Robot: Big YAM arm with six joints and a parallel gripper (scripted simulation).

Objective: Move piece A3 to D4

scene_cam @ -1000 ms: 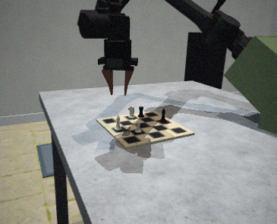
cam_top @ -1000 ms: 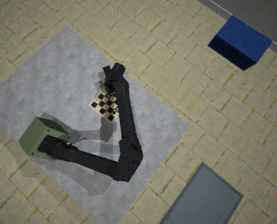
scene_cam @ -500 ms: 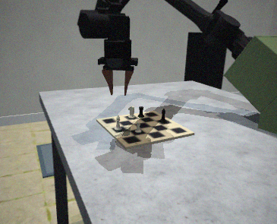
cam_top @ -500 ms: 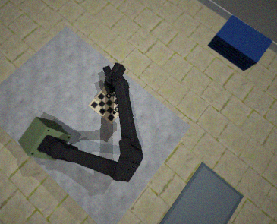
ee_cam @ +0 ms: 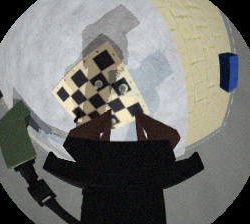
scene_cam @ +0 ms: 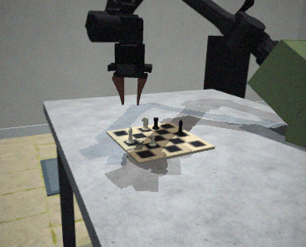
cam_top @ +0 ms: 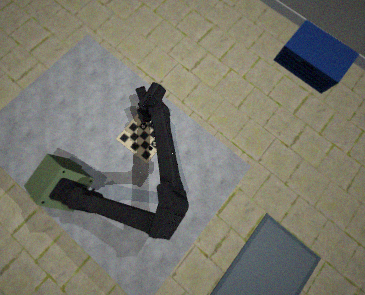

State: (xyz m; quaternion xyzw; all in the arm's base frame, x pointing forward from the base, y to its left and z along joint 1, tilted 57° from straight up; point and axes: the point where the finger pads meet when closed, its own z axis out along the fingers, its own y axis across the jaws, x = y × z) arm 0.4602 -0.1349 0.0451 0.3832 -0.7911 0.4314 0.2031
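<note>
The white pawn is 4 cm behind my hand, 5 cm to the left of it and 10 cm below it. Round my hand: chessboard 8 cm behind, 2 cm to the left, 11 cm below.
</note>
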